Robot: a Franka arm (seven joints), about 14 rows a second.
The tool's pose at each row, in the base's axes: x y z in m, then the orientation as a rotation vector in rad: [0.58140 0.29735 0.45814 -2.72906 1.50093 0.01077]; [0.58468 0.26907 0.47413 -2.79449 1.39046 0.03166]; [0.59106 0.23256 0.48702 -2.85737 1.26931 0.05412]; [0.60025 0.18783 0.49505 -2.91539 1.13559 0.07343]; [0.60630 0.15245 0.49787 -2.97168 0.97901 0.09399]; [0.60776 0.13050 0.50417 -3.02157 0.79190 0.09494]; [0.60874 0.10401 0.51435 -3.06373 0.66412 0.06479]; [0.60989 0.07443 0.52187 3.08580 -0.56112 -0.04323]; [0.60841 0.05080 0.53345 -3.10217 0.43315 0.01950]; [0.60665 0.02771 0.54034 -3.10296 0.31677 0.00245]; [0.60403 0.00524 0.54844 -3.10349 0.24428 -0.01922]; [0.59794 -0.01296 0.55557 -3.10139 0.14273 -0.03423]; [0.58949 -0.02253 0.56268 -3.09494 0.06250 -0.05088]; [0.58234 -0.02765 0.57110 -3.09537 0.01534 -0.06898]
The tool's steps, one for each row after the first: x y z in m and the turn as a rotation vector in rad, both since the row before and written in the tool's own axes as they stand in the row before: [0.02533 0.01204 -0.01672 -0.01324 -0.00925 -0.08203]; [0.03261 0.01681 -0.01393 -0.01259 -0.01075 -0.08710]; [0.03902 0.02317 -0.00948 -0.00906 -0.01024 -0.09303]; [0.02822 0.02199 -0.00405 -0.00788 -0.01178 -0.10620]; [0.01382 0.01684 -0.00702 0.00090 -0.00190 -0.12389]; [0.01318 0.02260 -0.01104 -0.00792 0.02139 -0.08549]; [0.01297 0.02647 -0.00799 -0.00917 0.01584 -0.06698]; [0.00663 0.02275 -0.01154 0.01555 0.01272 -0.08243]; [0.00454 0.02264 -0.00712 0.01412 0.00866 -0.07412]; [0.00194 0.02235 -0.00861 0.00724 0.01273 -0.04652]; [-0.00309 0.01871 -0.00771 0.00937 0.00807 -0.06519]; [-0.00739 0.01003 -0.00765 0.00990 0.00943 -0.05166]; [-0.00666 0.00500 -0.00888 0.00055 0.01099 -0.03071]
